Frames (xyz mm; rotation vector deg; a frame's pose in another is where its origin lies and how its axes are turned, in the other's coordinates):
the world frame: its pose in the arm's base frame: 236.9 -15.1 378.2 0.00 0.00 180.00
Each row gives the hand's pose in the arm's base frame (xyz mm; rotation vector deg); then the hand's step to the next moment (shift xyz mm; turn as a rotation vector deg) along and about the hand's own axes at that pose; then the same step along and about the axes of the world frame.
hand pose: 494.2 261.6 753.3 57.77 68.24 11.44
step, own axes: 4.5 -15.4 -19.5 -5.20 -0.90 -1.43
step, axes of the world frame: 20.0 -4.6 -14.7 3.65 2.93 2.83
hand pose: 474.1 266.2 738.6 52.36 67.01 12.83
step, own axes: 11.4 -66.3 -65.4 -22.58 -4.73 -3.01
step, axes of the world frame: 71.0 2.7 -61.2 13.34 14.82 11.99
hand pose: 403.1 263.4 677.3 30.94 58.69 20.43
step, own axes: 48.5 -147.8 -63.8 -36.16 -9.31 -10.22
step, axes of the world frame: 28.0 78.9 -145.8 26.04 23.77 15.99
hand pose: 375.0 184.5 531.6 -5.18 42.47 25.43
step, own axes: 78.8 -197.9 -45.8 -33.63 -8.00 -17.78
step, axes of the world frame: -105.6 161.3 -101.5 29.72 23.45 8.82
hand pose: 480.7 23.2 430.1 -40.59 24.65 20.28
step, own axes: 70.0 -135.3 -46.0 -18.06 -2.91 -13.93
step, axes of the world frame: -108.9 115.7 8.1 17.71 14.62 1.00
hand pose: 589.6 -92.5 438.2 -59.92 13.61 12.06
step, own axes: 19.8 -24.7 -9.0 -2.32 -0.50 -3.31
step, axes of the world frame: -25.1 18.7 10.3 2.38 3.27 -0.50
